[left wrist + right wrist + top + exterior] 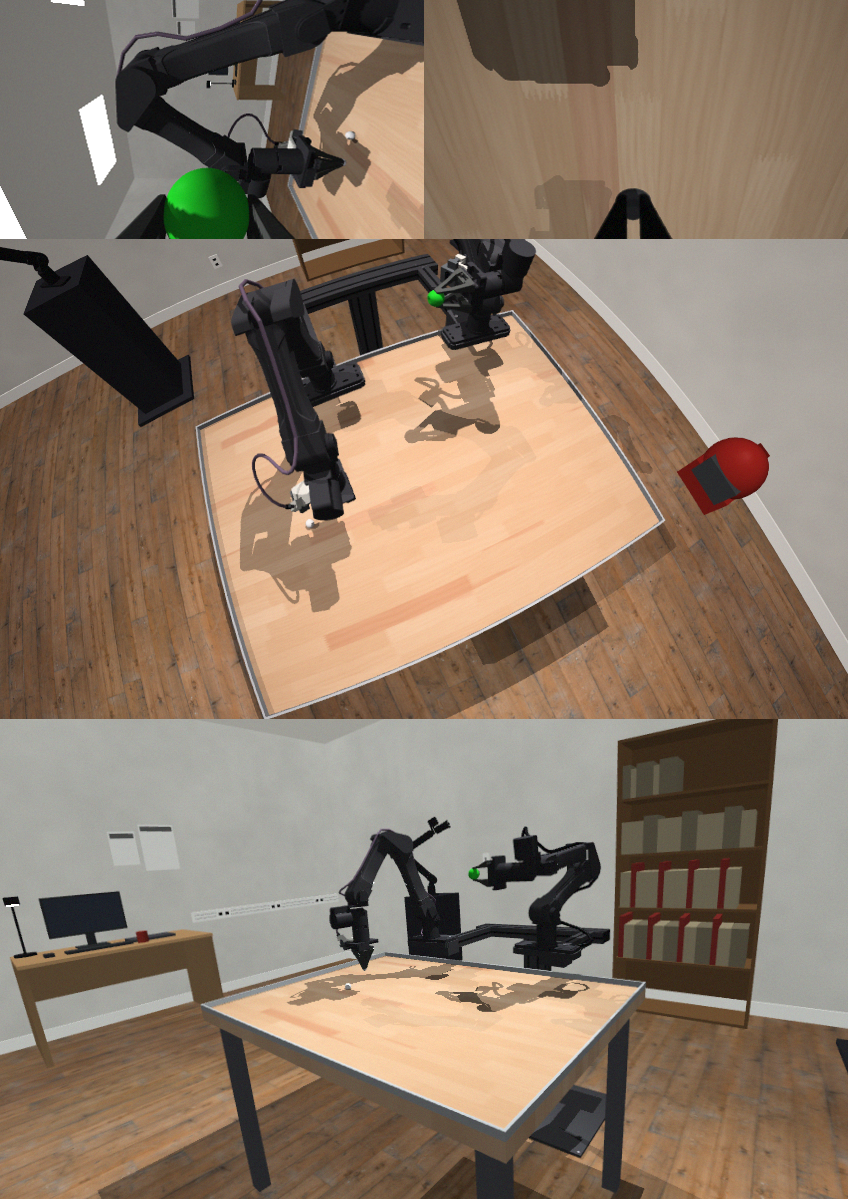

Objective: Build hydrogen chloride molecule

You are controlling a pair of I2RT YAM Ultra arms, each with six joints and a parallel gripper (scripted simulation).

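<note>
My right hand is 200 mm past the green ball, 340 mm to the right of it and 290 mm below it. From my right hand the other things lie so: grey peg (10 mm below); white ball (10 mm behind, 120 mm to the right, 90 mm below).
The green ball lies 10 mm to the right of my left hand. Round my left hand: grey peg: 350 mm to the right, 300 mm below, 200 mm ahead; then white ball: 460 mm to the right, 380 mm below, 190 mm ahead.
</note>
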